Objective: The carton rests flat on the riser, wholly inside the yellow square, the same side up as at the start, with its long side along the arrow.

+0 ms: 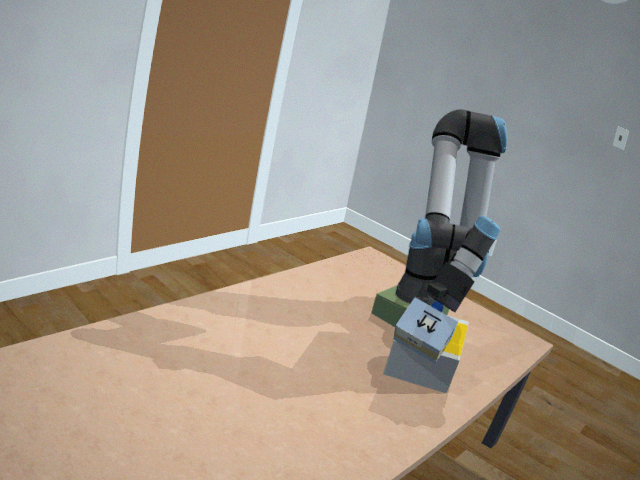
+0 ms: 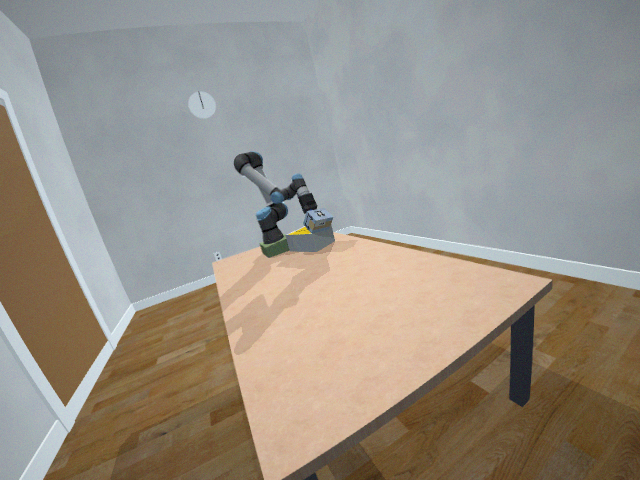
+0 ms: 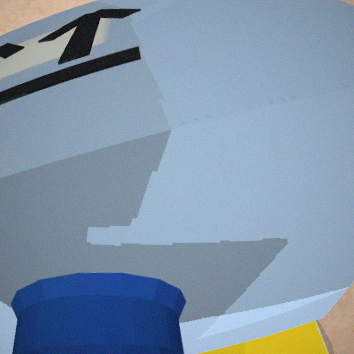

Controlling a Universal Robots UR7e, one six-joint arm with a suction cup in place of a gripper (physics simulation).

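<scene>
A light blue carton (image 1: 425,329) (image 2: 318,219) (image 3: 228,158) with black arrow marks on its top is on my blue suction cup (image 1: 437,305) (image 3: 98,312), which presses on the top face near one edge. The carton sits over the grey riser (image 1: 418,369) (image 2: 310,242) and covers most of the yellow square (image 1: 457,340) (image 2: 299,231) (image 3: 281,342). The carton looks turned relative to the riser, and its near-left side reaches the riser's edge. I cannot tell if it touches the riser. The riser's arrow is hidden.
The arm stands on a green base block (image 1: 389,305) (image 2: 274,248) right behind the riser, at the far corner of the wooden table (image 1: 247,381) (image 2: 375,324). The table's edge runs close to the right of the riser.
</scene>
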